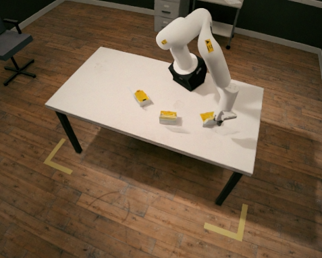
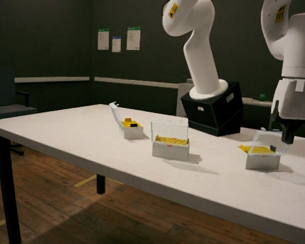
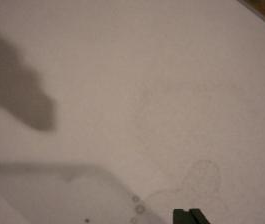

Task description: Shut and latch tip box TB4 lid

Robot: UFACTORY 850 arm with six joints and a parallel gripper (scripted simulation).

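The clear lid lies 5 cm to the right of my hand, 5 cm behind it and 4 cm below it.
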